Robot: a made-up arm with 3 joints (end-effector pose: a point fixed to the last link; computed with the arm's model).
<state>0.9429 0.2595 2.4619</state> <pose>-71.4 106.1 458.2 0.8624 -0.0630 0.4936 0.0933</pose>
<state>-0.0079 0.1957 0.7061</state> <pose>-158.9 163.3 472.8 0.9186 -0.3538 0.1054 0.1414</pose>
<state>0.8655 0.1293 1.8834</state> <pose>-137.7 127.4 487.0 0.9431 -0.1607 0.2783 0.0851</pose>
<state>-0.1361 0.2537 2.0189</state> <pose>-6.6 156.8 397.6 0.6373 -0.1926 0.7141 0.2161</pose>
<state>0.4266 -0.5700 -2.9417</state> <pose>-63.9 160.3 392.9 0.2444 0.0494 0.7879 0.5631</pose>
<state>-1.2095 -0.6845 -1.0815</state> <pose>-96.8 127.0 474.1 0.9875 -0.1305 -0.0612 -0.0639</pose>
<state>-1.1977 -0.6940 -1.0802</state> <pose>-96.9 126.4 475.1 0.9873 -0.1281 -0.0635 -0.0697</pose>
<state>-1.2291 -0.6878 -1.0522</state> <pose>-91.0 125.6 475.5 0.9896 -0.1271 -0.0389 -0.0550</pose>
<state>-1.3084 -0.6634 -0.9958</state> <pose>-78.2 125.2 474.2 0.9916 -0.1273 0.0153 -0.0181</pose>
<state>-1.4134 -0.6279 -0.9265</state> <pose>-61.9 125.8 470.1 0.9878 -0.1272 0.0847 0.0304</pose>
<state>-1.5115 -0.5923 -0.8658</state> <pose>-47.5 127.4 464.2 0.9781 -0.1265 0.1473 0.0751</pose>
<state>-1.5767 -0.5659 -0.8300</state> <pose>-39.1 129.1 459.1 0.9688 -0.1262 0.1861 0.1046</pose>
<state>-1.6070 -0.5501 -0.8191</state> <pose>-36.5 130.2 456.6 0.9641 -0.1269 0.2007 0.1186</pose>
